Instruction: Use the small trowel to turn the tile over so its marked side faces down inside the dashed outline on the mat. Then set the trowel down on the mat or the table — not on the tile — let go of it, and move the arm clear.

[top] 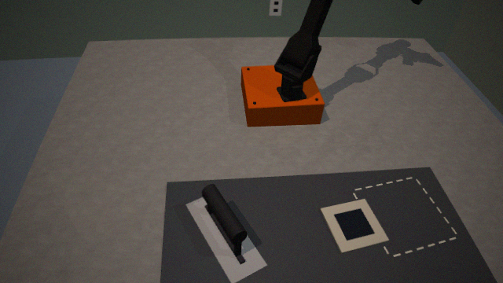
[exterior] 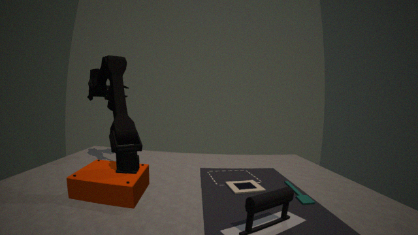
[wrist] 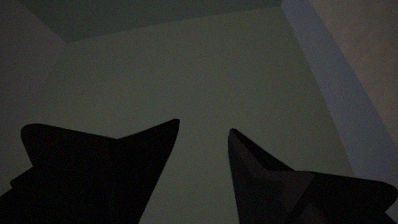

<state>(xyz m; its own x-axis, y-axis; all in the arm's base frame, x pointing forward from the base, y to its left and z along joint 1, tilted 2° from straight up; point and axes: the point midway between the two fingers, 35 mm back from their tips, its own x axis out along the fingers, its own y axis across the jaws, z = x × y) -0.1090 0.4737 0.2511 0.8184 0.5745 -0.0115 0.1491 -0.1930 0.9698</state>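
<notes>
My gripper tip is now 400 mm short of the trowel, 740 mm to the left of it and 290 mm above it. Also, from my gripper tip: tile (470 mm ahead, 470 mm to the right, 330 mm below); then flat teal strip (610 mm ahead, 590 mm to the right, 330 mm below); then dark mat (480 mm ahead, 550 mm to the right, 350 mm below).
</notes>
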